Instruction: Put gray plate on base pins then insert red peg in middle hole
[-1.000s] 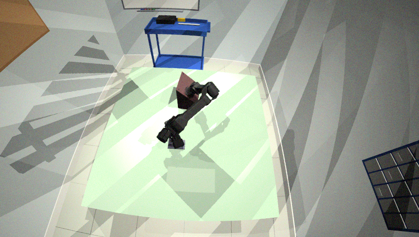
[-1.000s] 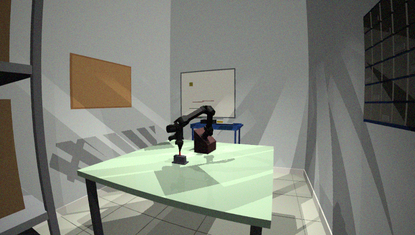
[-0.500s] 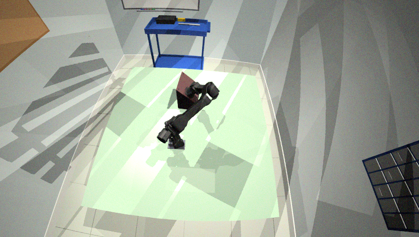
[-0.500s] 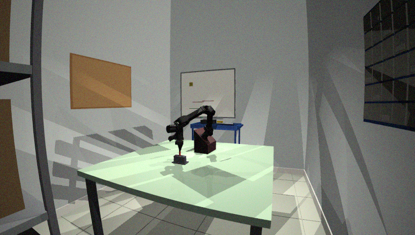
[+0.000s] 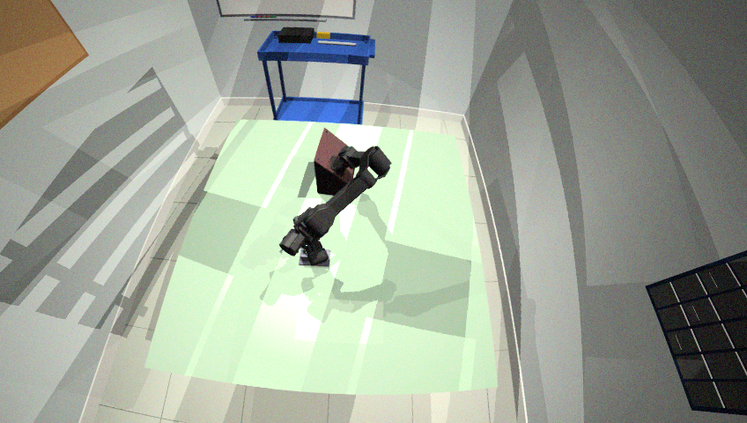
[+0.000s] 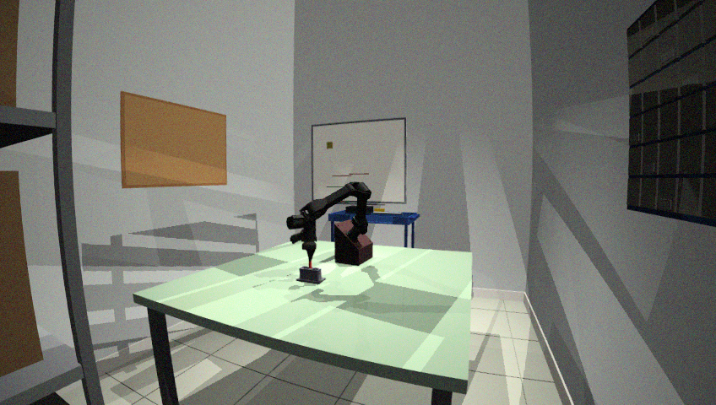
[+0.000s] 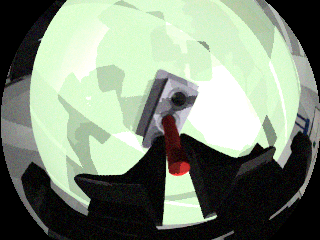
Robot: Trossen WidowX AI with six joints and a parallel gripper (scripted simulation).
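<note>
Now: the red peg 2 cm below my gripper tip. The rest, counted from my gripper tip: base: 9 cm below; gray plate: 5 cm below.
</note>
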